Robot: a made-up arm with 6 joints. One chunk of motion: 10 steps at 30 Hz.
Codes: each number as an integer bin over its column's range. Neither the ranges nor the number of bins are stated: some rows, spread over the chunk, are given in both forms.
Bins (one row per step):
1: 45 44 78 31 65 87
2: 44 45 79 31 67 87
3: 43 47 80 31 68 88
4: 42 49 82 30 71 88
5: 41 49 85 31 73 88
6: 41 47 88 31 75 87
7: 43 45 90 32 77 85
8: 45 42 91 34 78 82
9: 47 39 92 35 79 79
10: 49 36 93 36 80 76
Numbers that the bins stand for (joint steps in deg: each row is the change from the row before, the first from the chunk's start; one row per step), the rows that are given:
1: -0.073 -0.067 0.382 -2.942 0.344 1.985
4: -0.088 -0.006 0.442 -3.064 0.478 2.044
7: -0.083 -0.055 0.564 -2.821 0.611 1.866
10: -0.053 -0.164 0.609 -2.336 0.678 1.329
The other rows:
2: -0.078 -0.055 0.397 -2.942 0.389 1.985
3: -0.083 -0.030 0.412 -2.942 0.411 2.044
5: -0.093 -0.006 0.488 -2.942 0.522 2.044
6: -0.093 -0.030 0.533 -2.942 0.567 1.985
8: -0.073 -0.091 0.579 -2.579 0.633 1.687
9: -0.063 -0.127 0.594 -2.458 0.656 1.508

